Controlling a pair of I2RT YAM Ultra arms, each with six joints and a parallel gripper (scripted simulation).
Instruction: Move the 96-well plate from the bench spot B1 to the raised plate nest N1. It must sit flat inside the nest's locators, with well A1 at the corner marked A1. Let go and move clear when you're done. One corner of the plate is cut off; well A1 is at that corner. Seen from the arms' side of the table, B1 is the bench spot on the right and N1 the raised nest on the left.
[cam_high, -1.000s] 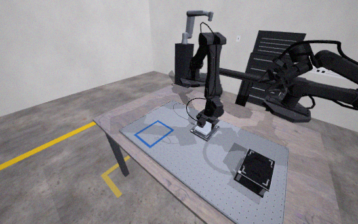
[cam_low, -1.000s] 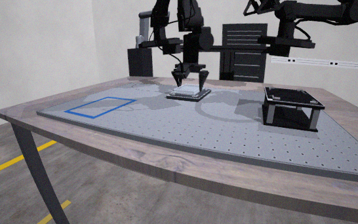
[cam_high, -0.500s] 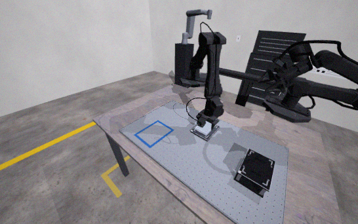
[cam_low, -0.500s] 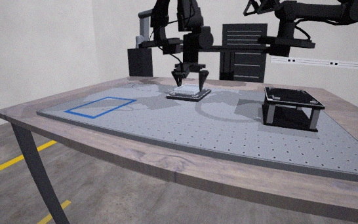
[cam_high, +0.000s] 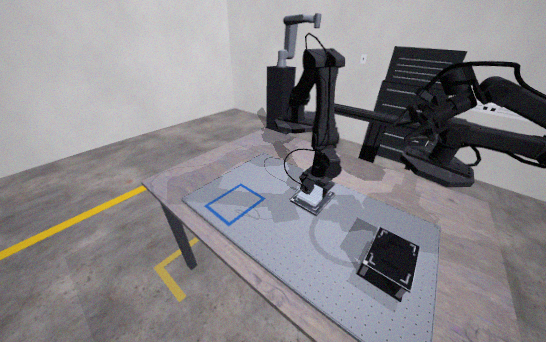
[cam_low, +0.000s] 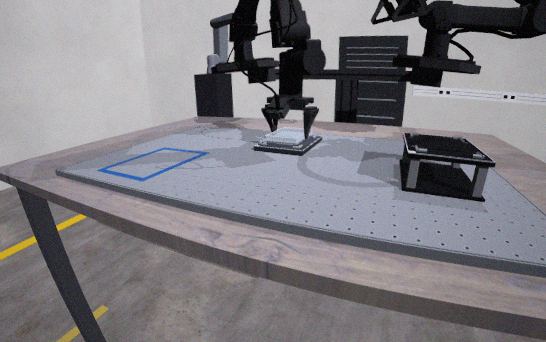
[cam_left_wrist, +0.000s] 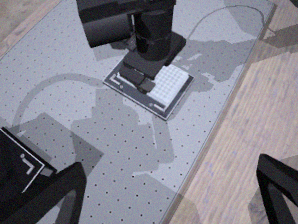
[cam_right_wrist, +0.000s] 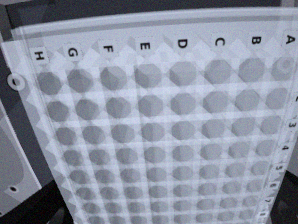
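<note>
Right now my right hand is right at the white 96-well plate.
</note>
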